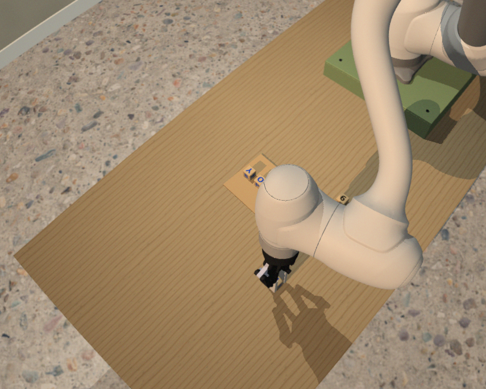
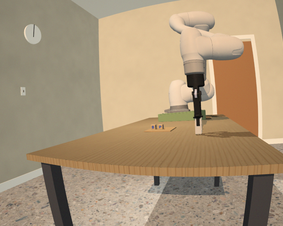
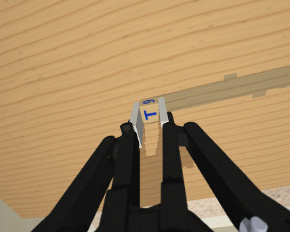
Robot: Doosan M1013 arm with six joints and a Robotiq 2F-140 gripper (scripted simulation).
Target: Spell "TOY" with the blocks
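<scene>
Right now the O block is 200 mm to the right of my hand, 190 mm behind it and 20 mm below it. From my hand the other things lie so: Y block 250 mm to the right, 190 mm behind, 20 mm below; then tan mat 200 mm to the right, 190 mm behind, 40 mm below; then T block 30 mm below.
</scene>
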